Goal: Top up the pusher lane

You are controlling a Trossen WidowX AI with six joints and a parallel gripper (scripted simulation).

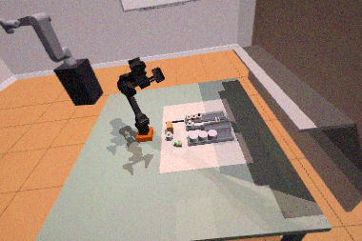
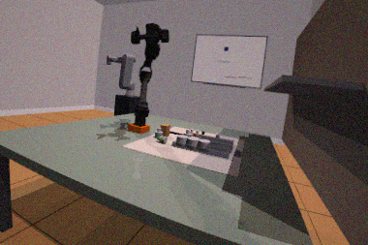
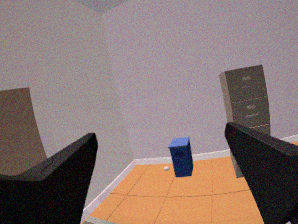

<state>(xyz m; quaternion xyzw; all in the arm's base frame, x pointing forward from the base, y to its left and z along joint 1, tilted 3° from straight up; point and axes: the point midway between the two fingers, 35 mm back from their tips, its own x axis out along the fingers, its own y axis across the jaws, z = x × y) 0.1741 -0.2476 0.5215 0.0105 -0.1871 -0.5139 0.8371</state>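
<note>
Right now my gripper tip is 3 cm past the tan block, 30 cm to the right of it and 53 cm above it. The rest, counted from my gripper tip: grey lane rack 27 cm ahead, 32 cm to the left, 55 cm below; white mat 18 cm ahead, 31 cm to the left, 57 cm below.
</note>
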